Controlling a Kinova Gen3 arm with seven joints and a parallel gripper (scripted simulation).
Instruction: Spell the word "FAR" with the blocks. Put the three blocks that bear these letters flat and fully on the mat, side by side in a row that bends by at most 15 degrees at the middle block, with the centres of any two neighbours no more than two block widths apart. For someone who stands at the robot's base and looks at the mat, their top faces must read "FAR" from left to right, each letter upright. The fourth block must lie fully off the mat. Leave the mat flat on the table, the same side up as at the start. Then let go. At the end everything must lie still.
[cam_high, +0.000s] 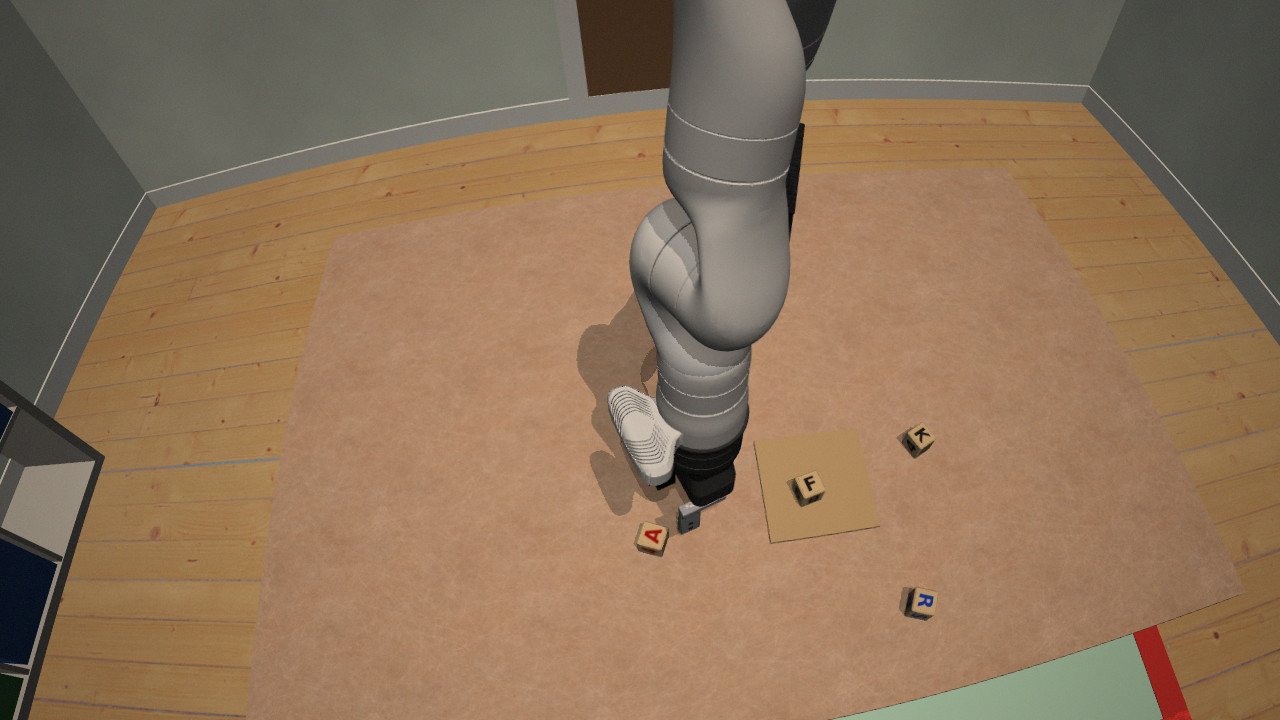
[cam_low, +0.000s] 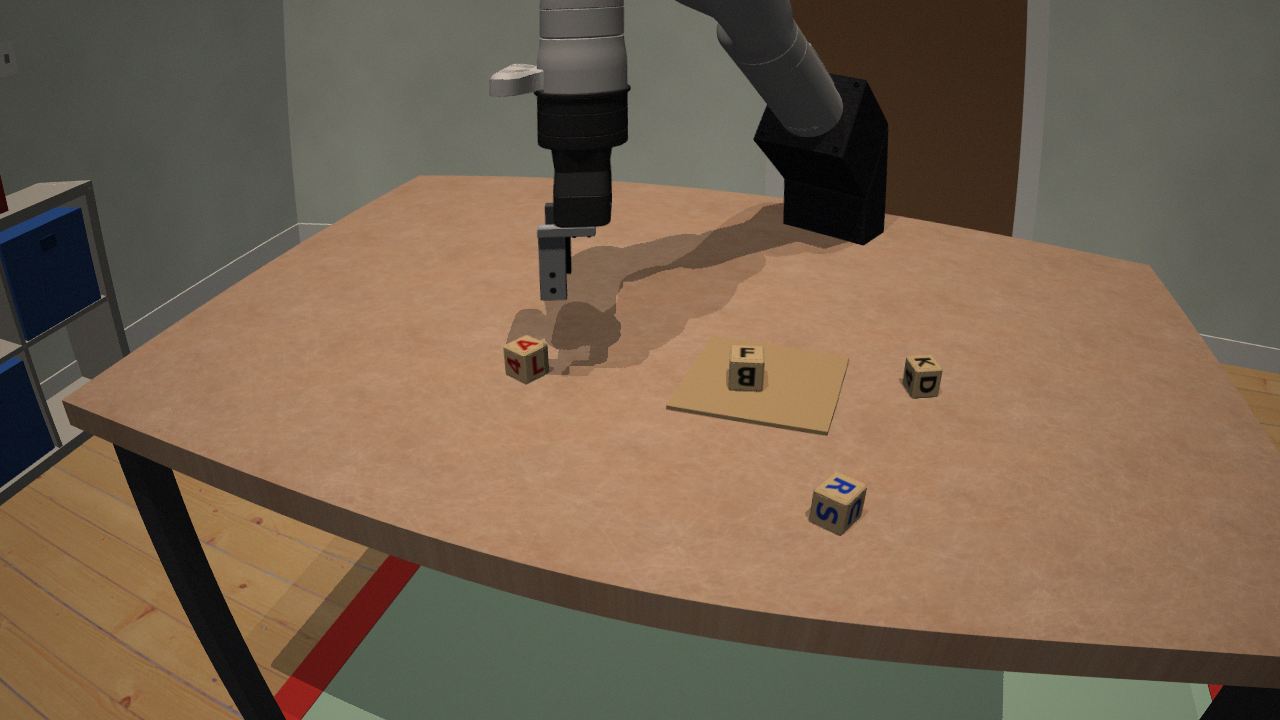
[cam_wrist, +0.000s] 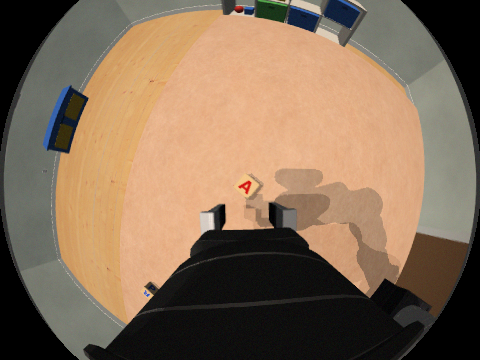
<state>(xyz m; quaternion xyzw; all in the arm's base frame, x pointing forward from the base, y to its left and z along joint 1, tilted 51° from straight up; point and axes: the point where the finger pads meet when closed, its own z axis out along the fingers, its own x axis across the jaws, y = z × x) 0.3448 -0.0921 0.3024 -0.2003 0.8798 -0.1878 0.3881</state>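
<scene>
Right now the F block is 2 cm behind my hand, 16 cm to the left of it and 9 cm below it. The rest, counted from my hand: R block 15 cm ahead, 27 cm to the left, 9 cm below; then tan mat 4 cm behind, 18 cm to the left, 10 cm below; then K block 6 cm behind, 33 cm to the left, 9 cm below.
</scene>
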